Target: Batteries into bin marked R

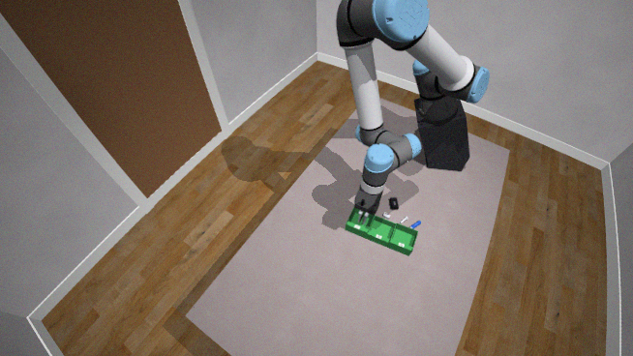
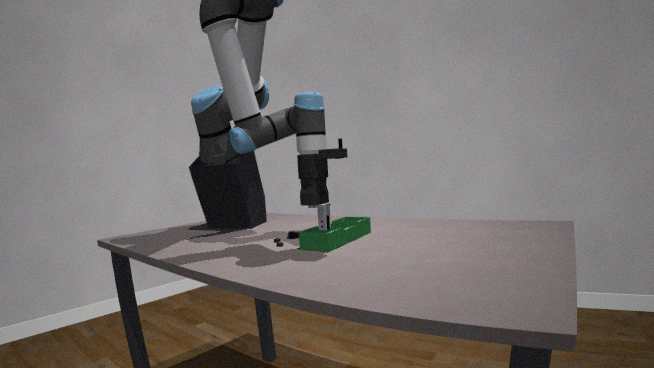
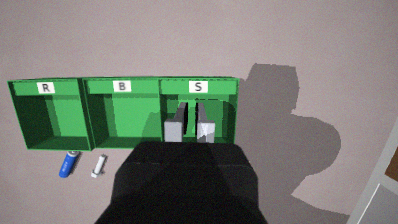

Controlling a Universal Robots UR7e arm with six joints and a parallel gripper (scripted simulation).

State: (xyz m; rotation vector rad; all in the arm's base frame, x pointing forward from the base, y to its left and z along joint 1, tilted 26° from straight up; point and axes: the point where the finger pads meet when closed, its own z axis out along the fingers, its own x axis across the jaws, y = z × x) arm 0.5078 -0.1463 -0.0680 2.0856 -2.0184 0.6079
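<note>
Now: hand 10 mm past the green bin row, 80 mm to the right of it and 40 mm above it. Also, from my hand: black 9 V battery: 160 mm behind, 80 mm to the left, 50 mm below; then small white clip: 90 mm behind, 70 mm to the left, 60 mm below; then white bolt: 100 mm behind, 140 mm to the left, 60 mm below.
</note>
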